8 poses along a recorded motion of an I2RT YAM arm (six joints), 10 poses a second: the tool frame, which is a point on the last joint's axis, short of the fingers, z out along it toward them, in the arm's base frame.
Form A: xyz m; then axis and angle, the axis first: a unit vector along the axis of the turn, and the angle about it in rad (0 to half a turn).
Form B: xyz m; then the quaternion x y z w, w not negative. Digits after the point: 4 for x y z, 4 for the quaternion.
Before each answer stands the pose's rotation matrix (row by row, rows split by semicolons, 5 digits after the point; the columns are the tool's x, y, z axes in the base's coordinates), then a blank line. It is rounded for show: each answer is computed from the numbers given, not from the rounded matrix.
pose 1, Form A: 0.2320, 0.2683, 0.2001, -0.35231, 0.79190, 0.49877, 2.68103
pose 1, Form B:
-0.66049 -0.75060 0.01883; -0.30724 0.29307 0.90538; -0.68510 0.59221 -0.42418

0.2320, 0.2683, 0.2001, -0.3430, 0.7710, 0.4856, 0.2283
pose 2, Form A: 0.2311, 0.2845, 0.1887, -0.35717, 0.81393, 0.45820, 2.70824
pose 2, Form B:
-0.66421 -0.74696 0.02960; -0.36214 0.35616 0.86139; -0.65397 0.56143 -0.50708

0.2311, 0.2845, 0.1887, -0.3488, 0.7949, 0.4475, 0.2150
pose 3, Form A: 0.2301, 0.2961, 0.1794, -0.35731, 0.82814, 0.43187, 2.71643
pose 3, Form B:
-0.66700 -0.74360 0.04670; -0.38733 0.39961 0.83084; -0.63647 0.53608 -0.55455

0.2301, 0.2961, 0.1794, -0.3493, 0.8095, 0.4221, 0.2110
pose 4, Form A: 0.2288, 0.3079, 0.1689, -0.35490, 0.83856, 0.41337, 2.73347
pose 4, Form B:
-0.67631 -0.73482 0.05145; -0.40670 0.43073 0.80565; -0.61417 0.52394 -0.59016

0.2288, 0.3079, 0.1689, -0.3475, 0.8212, 0.4048, 0.2026
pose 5, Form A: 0.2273, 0.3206, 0.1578, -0.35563, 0.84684, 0.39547, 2.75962
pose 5, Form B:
-0.68410 -0.72803 0.04452; -0.43320 0.45465 0.77822; -0.58680 0.51310 -0.62641

0.2273, 0.3206, 0.1578, -0.3492, 0.8314, 0.3883, 0.1898
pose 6, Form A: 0.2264, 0.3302, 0.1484, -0.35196, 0.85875, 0.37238, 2.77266
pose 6, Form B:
-0.69329 -0.71845 0.05638; -0.44987 0.49258 0.74497; -0.56299 0.49112 -0.66471

0.2264, 0.3302, 0.1484, -0.3460, 0.8442, 0.3661, 0.1834
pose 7, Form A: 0.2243, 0.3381, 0.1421, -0.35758, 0.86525, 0.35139, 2.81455
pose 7, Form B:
-0.69805 -0.71528 0.03332; -0.48951 0.51064 0.70684; -0.52260 0.47710 -0.70659

0.2243, 0.3381, 0.1421, -0.3528, 0.8537, 0.3467, 0.1628
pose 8, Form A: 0.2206, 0.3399, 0.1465, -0.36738, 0.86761, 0.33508, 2.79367
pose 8, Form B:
-0.67823 -0.73264 0.05698; -0.50415 0.52032 0.68928; -0.53464 0.43877 -0.72225

0.2206, 0.3399, 0.1465, -0.3618, 0.8545, 0.3300, 0.1731
